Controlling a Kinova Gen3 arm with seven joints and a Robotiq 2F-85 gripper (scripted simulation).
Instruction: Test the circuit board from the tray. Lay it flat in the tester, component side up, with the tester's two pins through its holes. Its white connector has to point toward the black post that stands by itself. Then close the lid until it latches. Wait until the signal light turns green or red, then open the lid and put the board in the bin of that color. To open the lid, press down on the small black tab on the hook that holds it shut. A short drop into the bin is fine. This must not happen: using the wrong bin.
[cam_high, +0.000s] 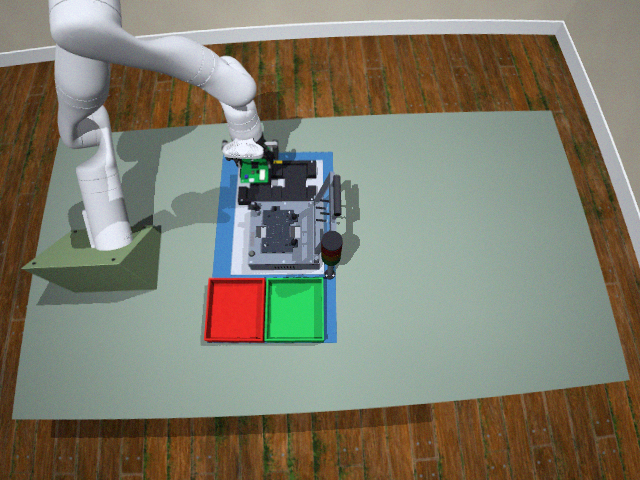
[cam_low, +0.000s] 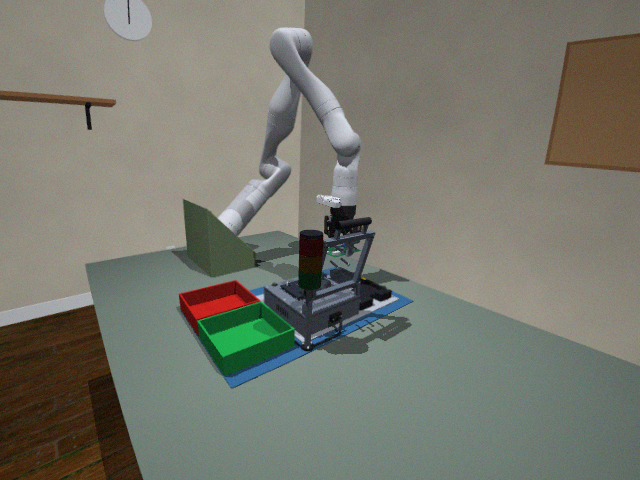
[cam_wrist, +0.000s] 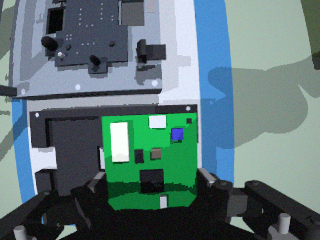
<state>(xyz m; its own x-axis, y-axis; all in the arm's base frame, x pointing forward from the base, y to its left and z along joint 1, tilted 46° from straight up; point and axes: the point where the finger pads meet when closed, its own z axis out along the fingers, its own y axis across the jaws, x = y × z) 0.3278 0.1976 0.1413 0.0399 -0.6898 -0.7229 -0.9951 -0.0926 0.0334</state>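
My hand is right at the green circuit board. From my hand the other things lie so: nest: 16 cm to the right, 7 cm ahead, 5 cm below; then black latch hook: 11 cm to the right, 3 cm below; then clear lid: 19 cm ahead, 16 cm to the right, 6 cm above.
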